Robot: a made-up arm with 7 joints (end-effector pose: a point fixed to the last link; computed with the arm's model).
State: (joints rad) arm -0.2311 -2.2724 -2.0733 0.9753 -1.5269 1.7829 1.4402
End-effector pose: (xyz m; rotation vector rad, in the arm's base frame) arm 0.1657 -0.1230 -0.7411 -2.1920 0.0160 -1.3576
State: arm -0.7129 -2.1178 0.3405 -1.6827 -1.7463 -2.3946 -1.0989
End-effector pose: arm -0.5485 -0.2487 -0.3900 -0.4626 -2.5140 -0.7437
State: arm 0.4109 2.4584 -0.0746 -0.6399 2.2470 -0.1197 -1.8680
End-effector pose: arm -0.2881 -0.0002 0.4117 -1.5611 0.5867 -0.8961
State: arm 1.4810 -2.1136 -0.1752 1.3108 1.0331 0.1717 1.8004
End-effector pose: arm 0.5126 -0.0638 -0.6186 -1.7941 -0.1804 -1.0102
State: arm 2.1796 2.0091 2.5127 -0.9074 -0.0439 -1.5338 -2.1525
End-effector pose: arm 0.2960 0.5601 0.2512 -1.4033 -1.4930 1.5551
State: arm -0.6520 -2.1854 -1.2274 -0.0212 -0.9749 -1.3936 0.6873
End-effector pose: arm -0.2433 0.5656 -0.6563 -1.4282 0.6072 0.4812
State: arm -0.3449 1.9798 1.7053 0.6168 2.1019 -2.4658 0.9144
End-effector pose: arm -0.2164 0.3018 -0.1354 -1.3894 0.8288 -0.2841
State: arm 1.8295 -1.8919 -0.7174 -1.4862 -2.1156 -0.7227 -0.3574
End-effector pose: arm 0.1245 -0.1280 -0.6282 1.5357 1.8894 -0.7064
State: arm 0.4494 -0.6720 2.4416 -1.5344 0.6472 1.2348 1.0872
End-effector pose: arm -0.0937 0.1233 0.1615 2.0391 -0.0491 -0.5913
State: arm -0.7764 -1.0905 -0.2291 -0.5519 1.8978 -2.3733 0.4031
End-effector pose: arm -0.1996 0.5316 -0.0325 -0.8937 -0.8685 -1.4155
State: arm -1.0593 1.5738 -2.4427 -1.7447 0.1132 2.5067 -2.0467
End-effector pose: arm 0.0205 -0.2873 0.0587 -1.2151 1.4435 2.0461
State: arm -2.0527 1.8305 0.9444 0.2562 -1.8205 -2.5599 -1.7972
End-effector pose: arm -0.0706 -0.3928 0.5649 -2.1621 -0.4443 -0.5740
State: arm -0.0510 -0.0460 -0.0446 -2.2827 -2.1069 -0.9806 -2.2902
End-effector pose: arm -0.4594 0.5493 -0.2593 -0.6270 0.5064 -3.0260
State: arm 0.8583 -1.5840 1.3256 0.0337 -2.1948 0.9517 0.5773
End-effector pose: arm -0.0837 0.9833 -0.0998 -0.4971 -1.7320 -1.6729
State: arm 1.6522 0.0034 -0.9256 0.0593 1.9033 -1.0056 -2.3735
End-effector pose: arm 0.6724 0.0465 0.3224 0.0040 -2.5564 -0.0101
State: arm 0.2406 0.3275 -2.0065 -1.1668 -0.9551 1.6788 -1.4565
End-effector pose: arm -0.0771 0.2766 0.1115 0.3329 -2.6683 -0.8212
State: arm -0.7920 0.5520 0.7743 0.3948 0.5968 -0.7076 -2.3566
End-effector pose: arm -0.3799 0.2346 0.0156 2.1971 0.0970 -1.9812
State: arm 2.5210 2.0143 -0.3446 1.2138 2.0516 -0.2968 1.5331
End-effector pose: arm -0.4250 -0.2618 0.1326 -2.0046 0.9443 1.5699
